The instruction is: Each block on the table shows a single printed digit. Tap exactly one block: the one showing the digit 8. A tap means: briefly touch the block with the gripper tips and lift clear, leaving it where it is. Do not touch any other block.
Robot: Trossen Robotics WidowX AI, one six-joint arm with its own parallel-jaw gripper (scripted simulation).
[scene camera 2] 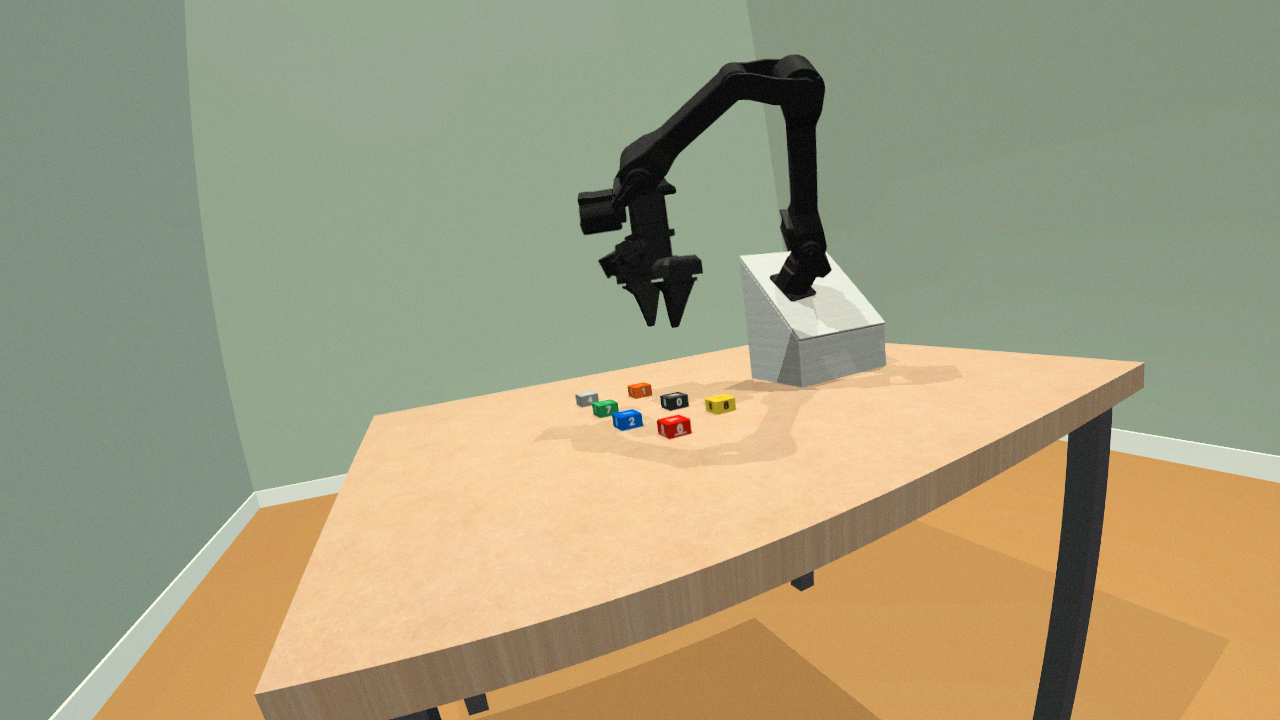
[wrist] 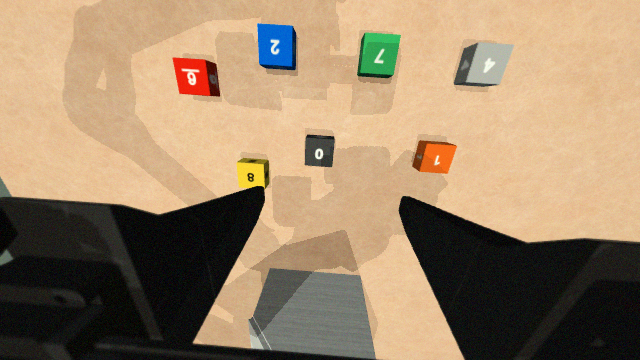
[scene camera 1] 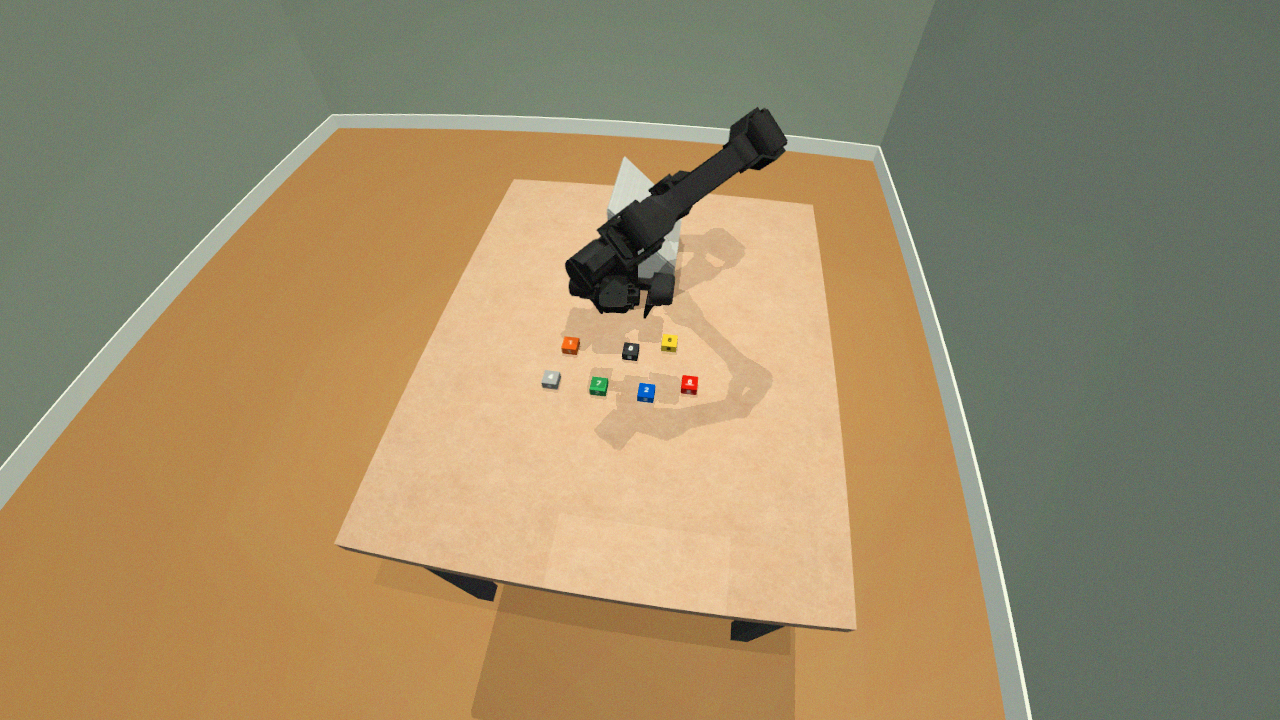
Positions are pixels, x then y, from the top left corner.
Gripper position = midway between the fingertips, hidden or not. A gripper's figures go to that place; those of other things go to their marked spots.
Labels:
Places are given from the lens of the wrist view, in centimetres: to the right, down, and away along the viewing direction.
my gripper (wrist: 331,198): 1, 1, 11
red block (wrist: 198,77): -12, -10, 19

